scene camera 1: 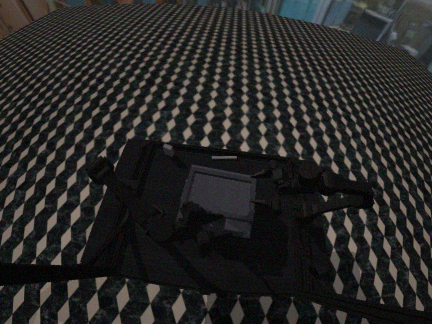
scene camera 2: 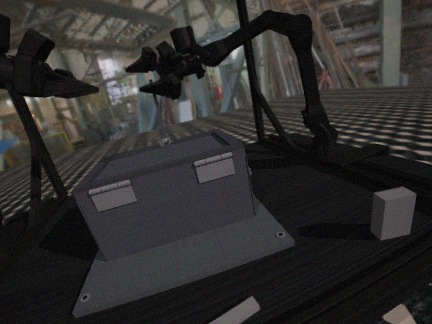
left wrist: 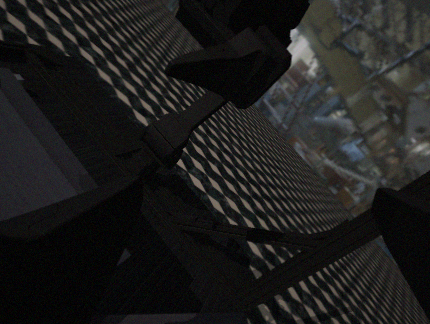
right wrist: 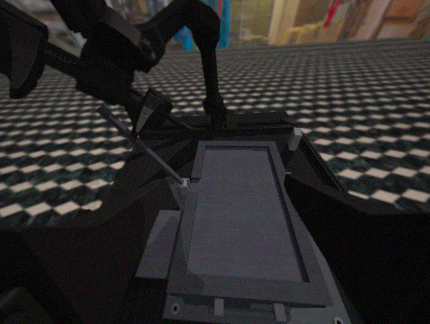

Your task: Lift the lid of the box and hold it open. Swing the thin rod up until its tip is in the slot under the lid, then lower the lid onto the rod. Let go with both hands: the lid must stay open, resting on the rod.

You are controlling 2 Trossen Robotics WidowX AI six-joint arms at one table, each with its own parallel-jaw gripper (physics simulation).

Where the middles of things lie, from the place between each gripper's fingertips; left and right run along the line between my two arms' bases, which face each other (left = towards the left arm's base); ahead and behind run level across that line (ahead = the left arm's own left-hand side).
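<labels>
Lid (scene camera 2: pixel 145 163), counted from my left hand: 20 mm to the left, 150 mm ahead, 190 mm below.
From my right hand, the lid is 10 cm to the left, 1 cm ahead and 18 cm below.
</labels>
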